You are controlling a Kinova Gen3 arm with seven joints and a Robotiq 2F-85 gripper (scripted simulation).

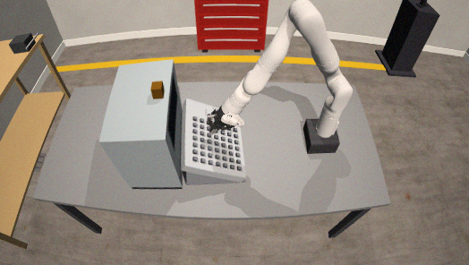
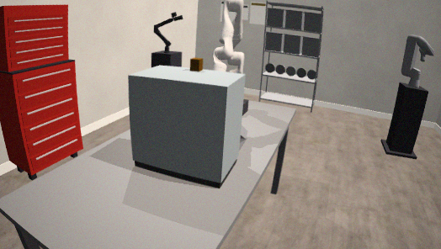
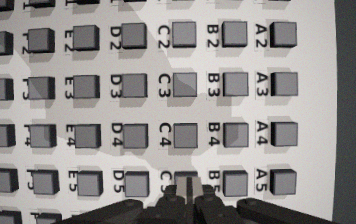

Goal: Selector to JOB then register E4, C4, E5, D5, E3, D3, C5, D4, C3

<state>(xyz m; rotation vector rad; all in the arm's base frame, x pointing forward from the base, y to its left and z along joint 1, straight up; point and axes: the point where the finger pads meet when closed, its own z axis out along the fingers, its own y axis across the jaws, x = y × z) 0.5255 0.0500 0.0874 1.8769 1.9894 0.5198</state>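
My hand is 40 mm above the key C4, 30 mm to the right of it and 20 mm short of it. From my hand the other things lie so: key D4: 50 mm below, 30 mm to the left, 10 mm behind; key B4: 50 mm ahead, 30 mm to the left, 20 mm below; key: 70 mm to the left, 40 mm below, 20 mm ahead.
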